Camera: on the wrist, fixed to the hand. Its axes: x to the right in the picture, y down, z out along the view.
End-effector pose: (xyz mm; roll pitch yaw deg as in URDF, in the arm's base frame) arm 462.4 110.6 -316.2 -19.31 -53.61 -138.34
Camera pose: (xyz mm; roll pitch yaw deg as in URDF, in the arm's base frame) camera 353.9 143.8 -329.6 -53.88 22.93 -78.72
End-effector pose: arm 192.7 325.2 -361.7 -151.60 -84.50 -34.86
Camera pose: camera 119.4 405.7 -327.2 -90.10 3.12 -114.74
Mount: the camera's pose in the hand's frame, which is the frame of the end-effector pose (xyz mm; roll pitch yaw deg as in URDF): 24.2 -73.1 -84.4 6.01 18.02 92.25
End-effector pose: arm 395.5 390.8 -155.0 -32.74 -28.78 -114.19
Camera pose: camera 282.9 401.5 -170.9 -34.12 44.14 -52.47
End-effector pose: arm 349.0 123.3 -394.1 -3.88 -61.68 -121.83
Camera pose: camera 239.3 95.7 -410.4 -57.93 12.11 -50.35
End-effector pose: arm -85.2 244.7 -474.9 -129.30 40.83 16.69
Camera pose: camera 6.7 252.4 -407.5 138.93 22.56 -97.67
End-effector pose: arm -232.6 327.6 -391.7 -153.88 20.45 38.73
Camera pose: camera -203.3 387.6 -299.0 164.42 6.82 -56.13
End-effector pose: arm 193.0 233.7 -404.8 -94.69 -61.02 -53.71
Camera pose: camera 95.7 234.2 -345.0 -97.00 28.64 -79.80
